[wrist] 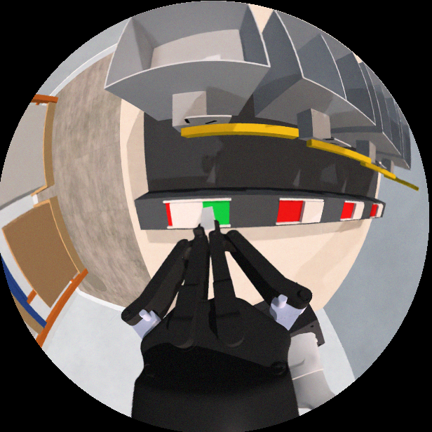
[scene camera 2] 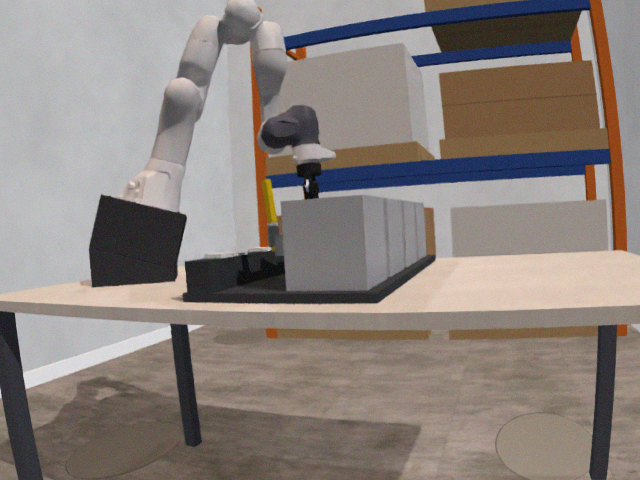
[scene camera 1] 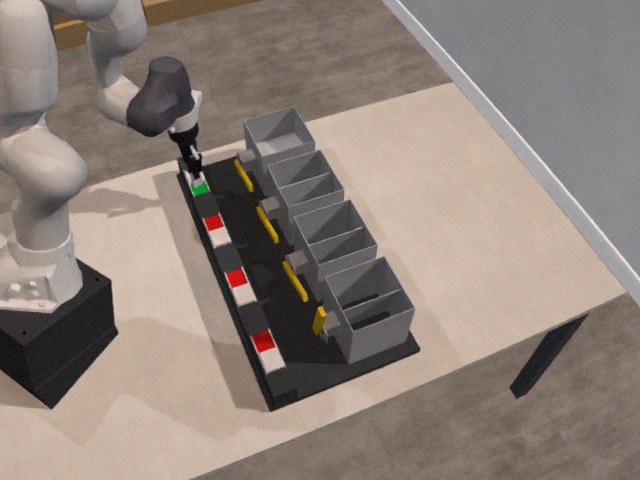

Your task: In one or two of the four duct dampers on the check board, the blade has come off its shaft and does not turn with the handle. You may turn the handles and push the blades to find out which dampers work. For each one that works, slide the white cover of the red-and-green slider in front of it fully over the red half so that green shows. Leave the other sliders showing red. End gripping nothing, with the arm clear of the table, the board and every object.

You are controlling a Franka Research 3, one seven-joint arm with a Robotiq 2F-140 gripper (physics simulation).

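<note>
My gripper is shut and empty, its tips at the far slider, by the edge of the white cover. Green shows there, with a thin red strip at the cover's other end. Whether the tips touch the cover is unclear. The second slider, third slider and near slider show red. Three yellow handles lie along the row; the near handle stands up. Scene camera 2 hides the fingertips behind the boxes.
Grey damper boxes stand along the black board. The far box shows a pale bottom; the others show an upright divider across them. The near handle rises above the box tops. Shelving stands behind the table.
</note>
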